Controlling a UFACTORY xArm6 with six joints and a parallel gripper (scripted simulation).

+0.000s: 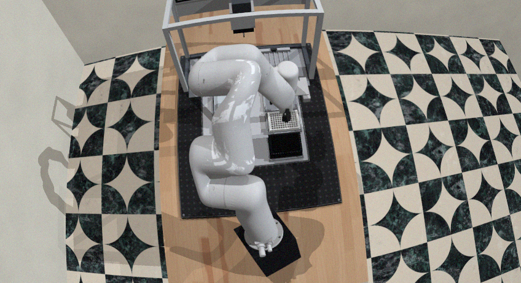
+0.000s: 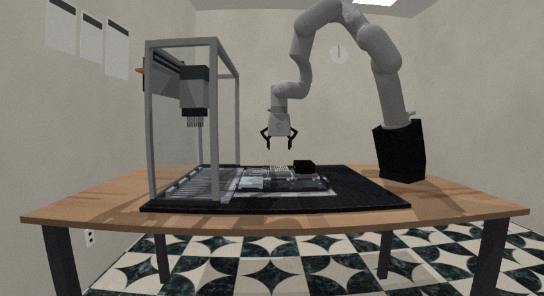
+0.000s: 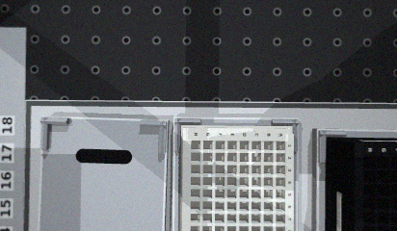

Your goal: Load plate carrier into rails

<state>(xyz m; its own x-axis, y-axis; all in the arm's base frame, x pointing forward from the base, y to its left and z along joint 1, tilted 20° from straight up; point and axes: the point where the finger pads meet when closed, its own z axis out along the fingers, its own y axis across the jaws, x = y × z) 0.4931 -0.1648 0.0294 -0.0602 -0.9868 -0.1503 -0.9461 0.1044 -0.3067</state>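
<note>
My hand is 100 mm above the 96-well plate C15. From my hand the other things lie so: grey apron: 10 mm ahead, 130 mm to the left, 120 mm below; nest S2: 120 mm below; nest S3: 100 mm ahead, 10 mm to the right, 120 mm below.
</note>
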